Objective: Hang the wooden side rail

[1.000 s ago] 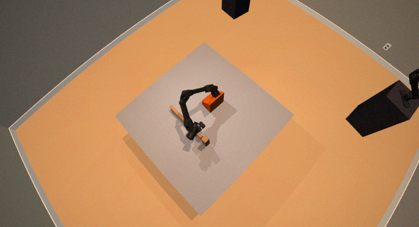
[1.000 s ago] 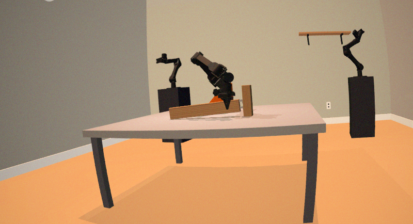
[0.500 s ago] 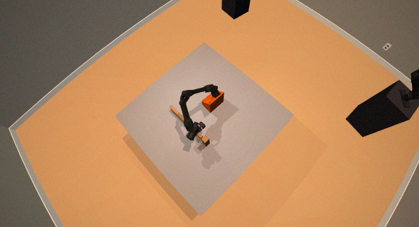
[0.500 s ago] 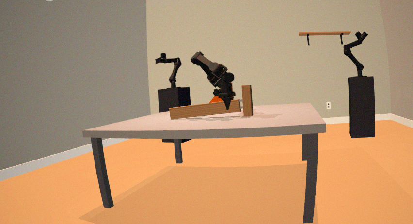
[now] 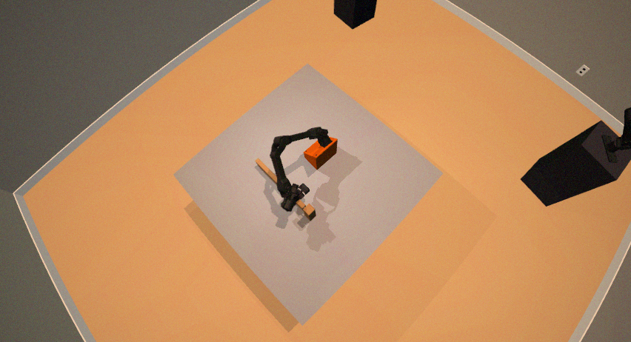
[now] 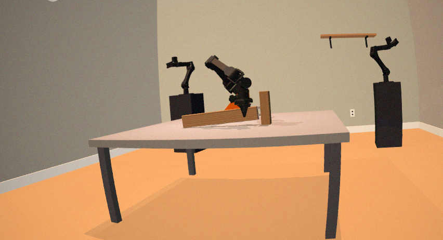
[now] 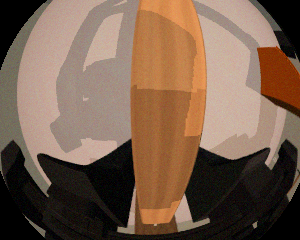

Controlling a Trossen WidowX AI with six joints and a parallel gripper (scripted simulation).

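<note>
My gripper tip is 12 cm to the right of the headboard post, 4 cm below it and 2 cm past it.
</note>
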